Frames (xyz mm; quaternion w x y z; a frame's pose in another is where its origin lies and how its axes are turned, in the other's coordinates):
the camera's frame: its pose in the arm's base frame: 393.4 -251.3 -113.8 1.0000 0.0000 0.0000 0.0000
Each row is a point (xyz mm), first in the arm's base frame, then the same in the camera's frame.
Working: the arm's base frame: its pose in the camera's frame: -393.4 251.3 113.8 1.0000 0.0000 0.0000 0.0000

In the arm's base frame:
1: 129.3 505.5 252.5
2: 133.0 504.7 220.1
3: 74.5 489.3 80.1
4: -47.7 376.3 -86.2
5: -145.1 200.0 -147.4
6: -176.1 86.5 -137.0
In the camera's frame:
1: -264.1 756.8 366.3
2: -260.4 756.0 333.9
3: -318.9 740.6 193.9
4: -441.1 627.6 27.6
5: -538.5 451.3 -33.6
6: -569.5 337.8 -23.2

